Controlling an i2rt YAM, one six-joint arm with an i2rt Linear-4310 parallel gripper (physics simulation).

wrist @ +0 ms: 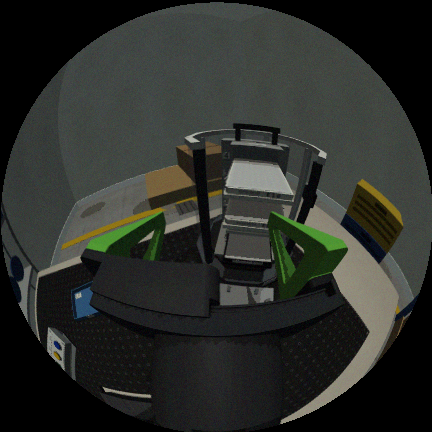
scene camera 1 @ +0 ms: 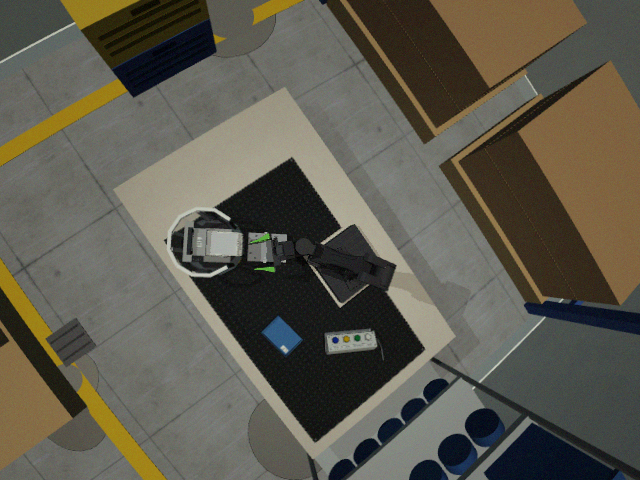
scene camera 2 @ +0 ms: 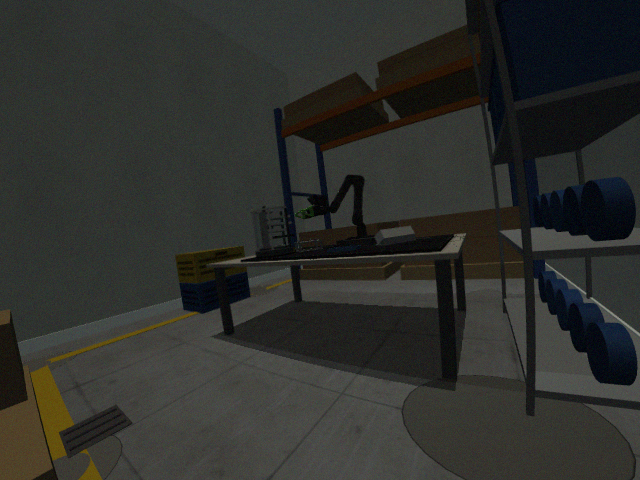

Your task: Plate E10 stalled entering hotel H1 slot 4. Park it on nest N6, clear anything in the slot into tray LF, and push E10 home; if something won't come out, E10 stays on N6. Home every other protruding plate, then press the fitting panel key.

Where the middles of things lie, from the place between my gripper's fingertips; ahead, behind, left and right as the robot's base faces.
Labels:
My gripper is now 120 mm short of the round plate rack (scene camera 1: pixel 186 243), 120 mm to the left of it and 90 mm above it. Also, from my hand: blue tray (scene camera 1: pixel 278 332): 60 mm ahead, 370 mm to the left, 230 mm below.

